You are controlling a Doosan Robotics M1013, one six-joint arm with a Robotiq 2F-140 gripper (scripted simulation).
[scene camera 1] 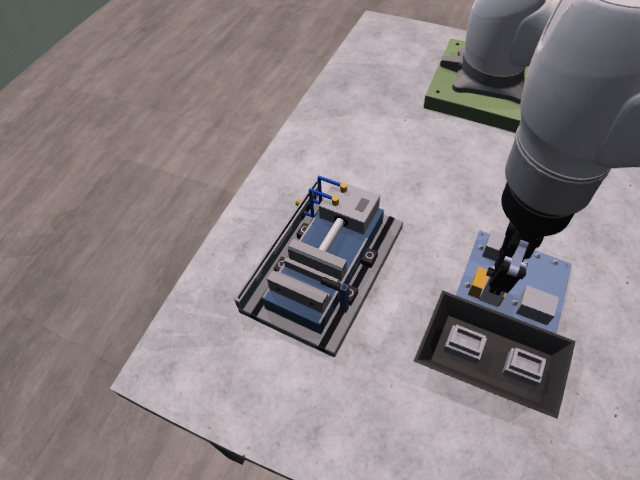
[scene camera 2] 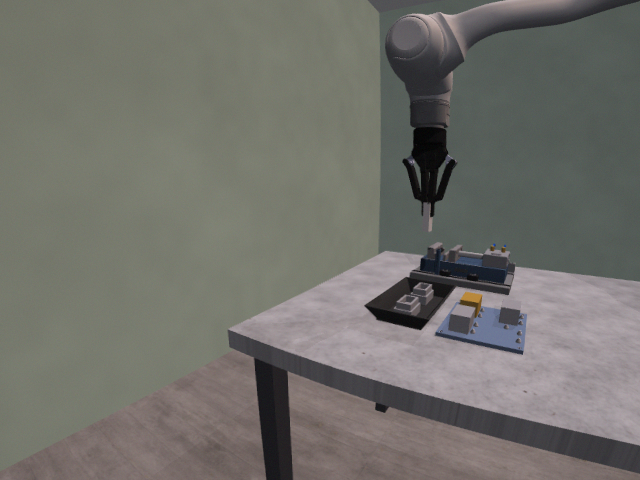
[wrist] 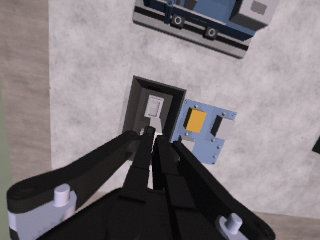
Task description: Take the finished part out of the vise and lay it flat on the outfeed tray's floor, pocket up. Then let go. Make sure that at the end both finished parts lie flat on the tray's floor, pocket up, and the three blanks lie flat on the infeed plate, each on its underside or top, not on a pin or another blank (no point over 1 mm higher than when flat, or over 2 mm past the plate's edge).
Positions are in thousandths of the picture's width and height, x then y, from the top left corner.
Labels:
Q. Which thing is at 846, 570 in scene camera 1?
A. A blue fixture plate.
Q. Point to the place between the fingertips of the gripper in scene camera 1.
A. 765, 624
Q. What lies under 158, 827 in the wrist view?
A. The gripper.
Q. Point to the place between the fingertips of the gripper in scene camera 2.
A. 666, 482

